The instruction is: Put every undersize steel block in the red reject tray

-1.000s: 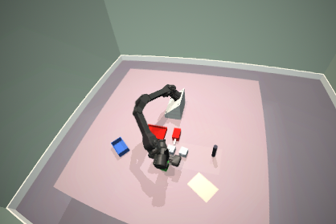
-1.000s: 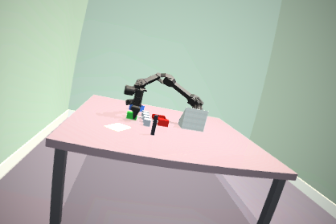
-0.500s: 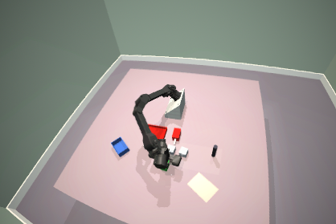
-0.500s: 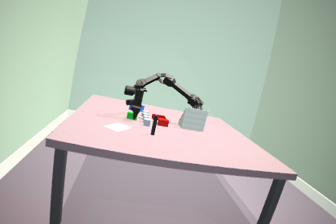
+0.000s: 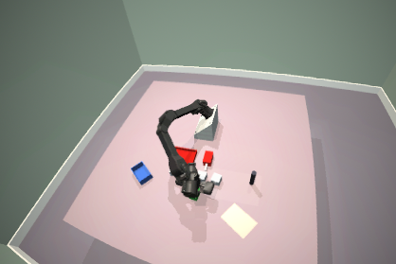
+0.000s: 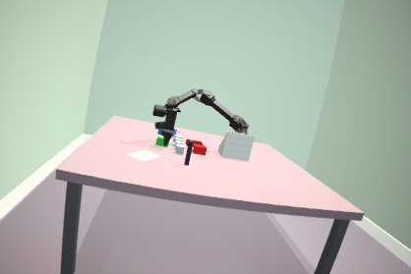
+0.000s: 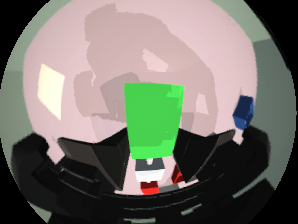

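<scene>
Now: gripper tip 170 mm past the small red piece, 10 mm to the right of it and 10 mm below it. Round my gripper tip: blue tray 330 mm to the right, 20 mm behind; then green GO gauge 20 mm above, 10 mm behind; then cream sheet 240 mm to the left, 110 mm ahead, 10 mm below.
</scene>
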